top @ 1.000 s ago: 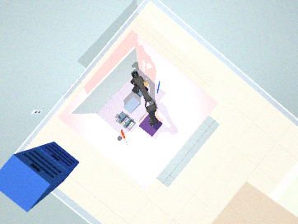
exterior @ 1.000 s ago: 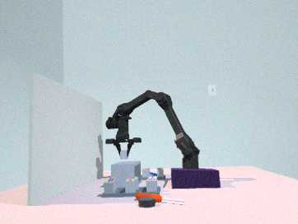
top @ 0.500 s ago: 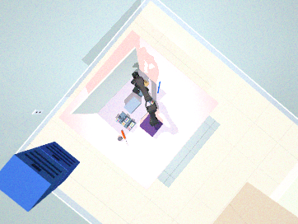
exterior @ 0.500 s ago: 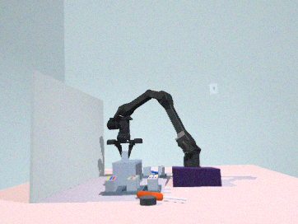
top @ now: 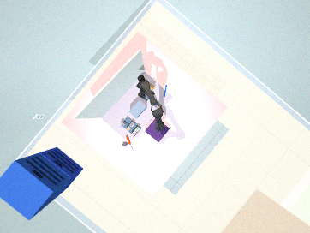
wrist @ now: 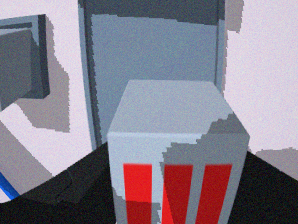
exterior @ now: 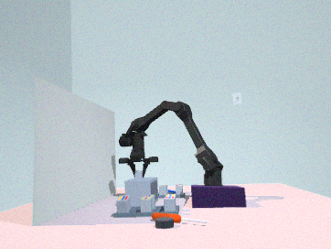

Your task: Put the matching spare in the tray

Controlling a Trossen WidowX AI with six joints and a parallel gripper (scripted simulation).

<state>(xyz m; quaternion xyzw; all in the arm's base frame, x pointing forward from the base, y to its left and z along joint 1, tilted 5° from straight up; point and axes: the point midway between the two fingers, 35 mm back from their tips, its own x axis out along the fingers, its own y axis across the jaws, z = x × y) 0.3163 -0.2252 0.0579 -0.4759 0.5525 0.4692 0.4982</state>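
My gripper tip is 90 mm above the grey tray and 10 mm past it. Round my gripper tip: grey mounted unit 210 mm to the left, 40 mm below, 20 mm behind; then upright wall panel 210 mm ahead, 150 mm to the left, 140 mm above.
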